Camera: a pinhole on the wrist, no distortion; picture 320 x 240 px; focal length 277.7 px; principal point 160.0 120.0 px. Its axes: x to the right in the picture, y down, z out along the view. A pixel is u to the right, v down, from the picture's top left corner.
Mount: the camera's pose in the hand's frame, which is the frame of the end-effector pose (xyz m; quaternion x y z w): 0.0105 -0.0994 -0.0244 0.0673 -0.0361 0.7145 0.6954
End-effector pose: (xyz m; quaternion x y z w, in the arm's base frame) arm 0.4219 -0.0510 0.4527 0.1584 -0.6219 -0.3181 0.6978
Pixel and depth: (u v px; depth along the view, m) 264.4 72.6 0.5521
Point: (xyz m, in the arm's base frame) -0.0986 -0.0142 0.6628
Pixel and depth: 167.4 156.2 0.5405
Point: -0.1186 -0.0623 0.4141
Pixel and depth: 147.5 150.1 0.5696
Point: -0.1510 -0.0980 0.3996
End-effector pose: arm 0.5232 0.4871 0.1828 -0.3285 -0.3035 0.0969 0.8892
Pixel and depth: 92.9 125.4 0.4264
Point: 0.3047 0.4953 0.5931
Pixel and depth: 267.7 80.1 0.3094
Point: 0.3961 0.6492 0.4082
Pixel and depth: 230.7 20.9 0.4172
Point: 0.4223 0.7225 0.5373
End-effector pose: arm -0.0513 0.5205 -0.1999 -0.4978 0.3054 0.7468 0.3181
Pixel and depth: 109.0 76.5 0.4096
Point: -0.1012 0.9616 -0.2049
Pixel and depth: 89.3 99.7 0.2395
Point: -0.0237 0.8026 -0.2005
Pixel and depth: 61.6 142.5 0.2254
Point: 0.0093 0.7955 -0.1741
